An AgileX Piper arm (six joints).
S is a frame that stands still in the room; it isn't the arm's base.
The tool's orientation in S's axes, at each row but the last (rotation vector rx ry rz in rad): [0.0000 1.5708 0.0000]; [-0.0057 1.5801 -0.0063]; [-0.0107 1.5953 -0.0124]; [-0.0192 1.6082 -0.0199]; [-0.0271 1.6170 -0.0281]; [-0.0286 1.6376 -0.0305]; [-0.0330 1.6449 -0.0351]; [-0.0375 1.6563 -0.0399]
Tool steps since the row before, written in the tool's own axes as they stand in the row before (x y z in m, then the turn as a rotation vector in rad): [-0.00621 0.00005 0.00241 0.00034 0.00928 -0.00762]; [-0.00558 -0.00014 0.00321 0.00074 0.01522 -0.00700]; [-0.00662 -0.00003 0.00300 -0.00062 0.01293 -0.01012]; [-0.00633 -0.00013 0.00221 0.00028 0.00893 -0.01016]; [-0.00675 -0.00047 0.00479 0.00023 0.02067 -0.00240]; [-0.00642 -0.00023 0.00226 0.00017 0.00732 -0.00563]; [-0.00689 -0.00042 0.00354 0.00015 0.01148 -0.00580]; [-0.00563 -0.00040 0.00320 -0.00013 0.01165 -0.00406]
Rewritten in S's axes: [0.00241 0.00005 0.00621 -0.00762 0.00928 -0.00034]; [0.00326 -0.00010 0.00555 -0.00700 0.01522 -0.00079]; [0.00316 0.00006 0.00654 -0.01009 0.01295 0.00068]; [0.00245 0.00002 0.00624 -0.01016 0.00893 -0.00012]; [0.00510 -0.00024 0.00653 -0.00241 0.02065 -0.00084]; [0.00268 0.00000 0.00626 -0.00563 0.00732 -0.00007]; [0.00404 -0.00013 0.00662 -0.00580 0.01148 -0.00021]; [0.00367 -0.00014 0.00535 -0.00404 0.01166 -0.00009]
